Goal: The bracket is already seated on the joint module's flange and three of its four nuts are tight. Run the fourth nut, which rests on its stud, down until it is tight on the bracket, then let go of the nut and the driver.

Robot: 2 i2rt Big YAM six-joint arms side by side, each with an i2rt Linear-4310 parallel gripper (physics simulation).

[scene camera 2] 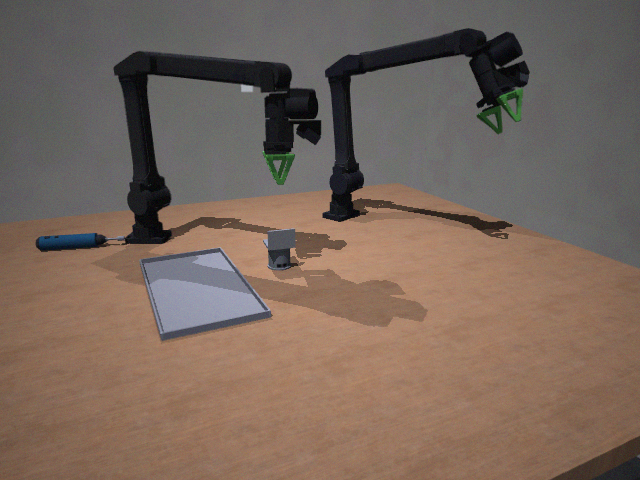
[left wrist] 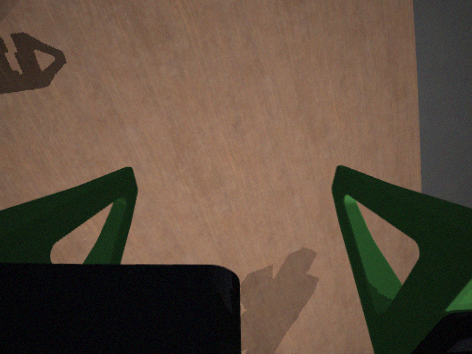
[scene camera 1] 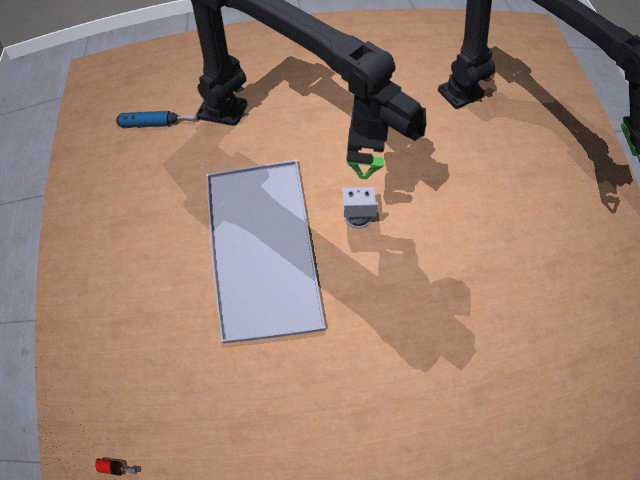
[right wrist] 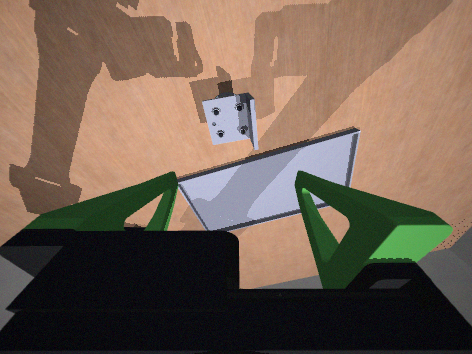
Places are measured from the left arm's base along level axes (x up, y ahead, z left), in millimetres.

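Pixels of known places: left gripper, fingertip midpoint: [scene camera 2: 508,127] [left wrist: 234,177]; right gripper, fingertip midpoint: [scene camera 2: 278,182] [scene camera 1: 364,159] [right wrist: 236,177]; left arm's base, origin of the base link: [scene camera 2: 341,216] [scene camera 1: 461,92]; right arm's base, origin of the base link: [scene camera 2: 149,239] [scene camera 1: 222,110].
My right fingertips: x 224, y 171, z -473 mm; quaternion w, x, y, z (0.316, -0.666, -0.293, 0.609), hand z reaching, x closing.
Observation:
Ahead of a thing's pixels: the offset from my right fingertips to its middle.
The bracket @(dx -142, dy +0, dz -6 mm) [scene camera 1: 358,195] [scene camera 2: 281,239] [right wrist: 222,121], a pale angled plate, sits on the small dark grey joint module @(dx -187, dy +0, dz -6 mm) [scene camera 1: 358,221] [scene camera 2: 279,257], which stands upright. In the right wrist view, nuts or studs show at four holes, the upper-left one [right wrist: 216,111] among them; which is loose cannot be told. A blue-handled driver @(dx -203, dy -538, dz -291 mm) [scene camera 1: 147,118] [scene camera 2: 69,241] lies by the right arm's base. My right gripper [scene camera 1: 364,174] [scene camera 2: 280,181] [right wrist: 236,177] is open and empty, above and behind the bracket. My left gripper [scene camera 1: 631,140] [scene camera 2: 508,126] [left wrist: 234,177] is open and empty, high at the far right.
A shallow grey tray @(dx -216, dy -49, dz -230 mm) [scene camera 1: 268,310] [scene camera 2: 217,310] [right wrist: 320,165] lies left of the joint module in the scene views. A small red-handled tool @(dx -207, dy +242, dz -793 mm) [scene camera 1: 107,466] lies at the lower left of scene camera 1. The table's edge [left wrist: 418,100] shows in the left wrist view.

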